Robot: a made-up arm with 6 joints.
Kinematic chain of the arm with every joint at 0, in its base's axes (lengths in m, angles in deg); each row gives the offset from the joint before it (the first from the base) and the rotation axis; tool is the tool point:
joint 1: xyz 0 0 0.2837 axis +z
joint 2: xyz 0 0 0 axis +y
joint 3: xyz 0 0 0.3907 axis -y
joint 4: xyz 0 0 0 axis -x
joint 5: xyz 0.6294 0 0 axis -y
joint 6: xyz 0 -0.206 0 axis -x
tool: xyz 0 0 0
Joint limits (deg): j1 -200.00..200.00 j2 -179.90..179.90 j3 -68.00..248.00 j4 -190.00..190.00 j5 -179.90..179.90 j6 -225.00..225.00
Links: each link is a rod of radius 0.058 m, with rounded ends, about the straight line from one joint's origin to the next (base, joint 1, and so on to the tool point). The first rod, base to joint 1, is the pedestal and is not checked.
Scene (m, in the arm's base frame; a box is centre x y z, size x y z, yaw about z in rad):
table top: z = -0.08
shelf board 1: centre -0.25 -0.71 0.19 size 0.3 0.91 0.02 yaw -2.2
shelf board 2: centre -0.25 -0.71 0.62 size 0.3 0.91 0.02 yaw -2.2
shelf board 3: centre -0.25 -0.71 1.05 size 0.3 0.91 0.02 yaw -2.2
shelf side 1: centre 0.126 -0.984 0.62 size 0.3 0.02 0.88 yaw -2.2
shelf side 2: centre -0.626 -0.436 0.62 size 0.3 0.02 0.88 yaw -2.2
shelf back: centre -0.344 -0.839 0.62 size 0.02 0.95 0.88 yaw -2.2
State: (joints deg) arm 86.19 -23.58 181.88 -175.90 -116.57 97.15
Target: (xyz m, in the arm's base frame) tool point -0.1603 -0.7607 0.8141
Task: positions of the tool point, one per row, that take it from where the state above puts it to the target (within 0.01 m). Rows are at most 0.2 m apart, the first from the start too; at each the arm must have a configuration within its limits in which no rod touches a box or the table.
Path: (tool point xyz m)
1: -0.1881 -0.6590 0.4094
2: -0.1351 -0.5939 0.4179
3: -0.0948 -0.5255 0.4094
4: -0.0667 -0.4588 0.3845
5: -0.0378 -0.5159 0.5248
6: -0.0149 -0.5434 0.6703
7: -0.0006 -0.5413 0.8141
8: -0.0373 -0.6178 0.8327
9: -0.0903 -0.6931 0.8326
10: -0.1603 -0.7607 0.8141

